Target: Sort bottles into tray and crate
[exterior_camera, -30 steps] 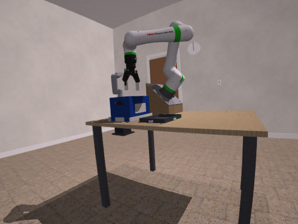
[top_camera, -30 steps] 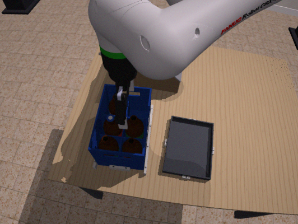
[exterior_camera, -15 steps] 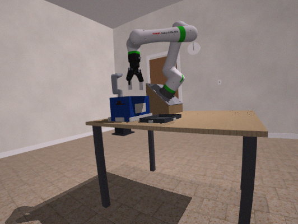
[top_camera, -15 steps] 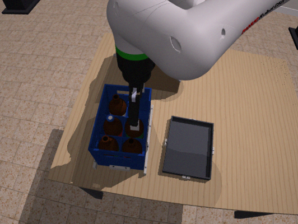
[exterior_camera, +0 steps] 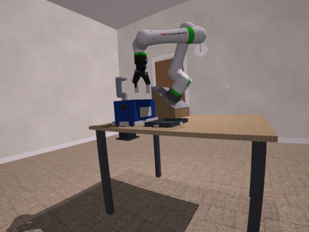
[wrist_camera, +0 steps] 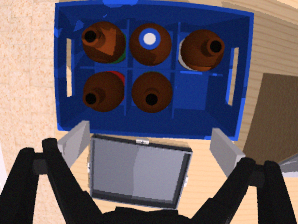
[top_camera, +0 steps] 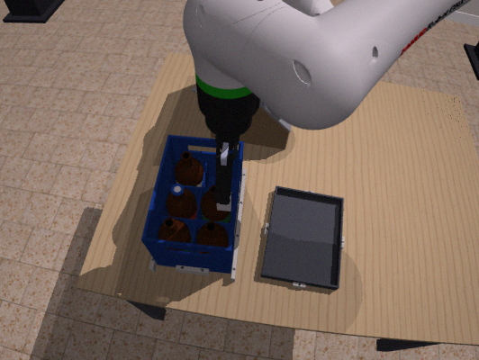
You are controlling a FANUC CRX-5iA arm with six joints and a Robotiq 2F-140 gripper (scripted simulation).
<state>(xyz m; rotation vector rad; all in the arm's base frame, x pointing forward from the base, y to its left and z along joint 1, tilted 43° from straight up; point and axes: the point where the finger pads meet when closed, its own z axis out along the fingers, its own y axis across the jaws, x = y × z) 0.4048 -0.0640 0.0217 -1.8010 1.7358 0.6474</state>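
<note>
My gripper is now 10 mm short of the capped bottle, 110 mm to the left of it and 150 mm above it. Also, from my hand: dark grey tray 20 mm ahead, 200 mm to the left, 220 mm below; then blue crate 10 mm ahead, 70 mm to the right, 150 mm below.
</note>
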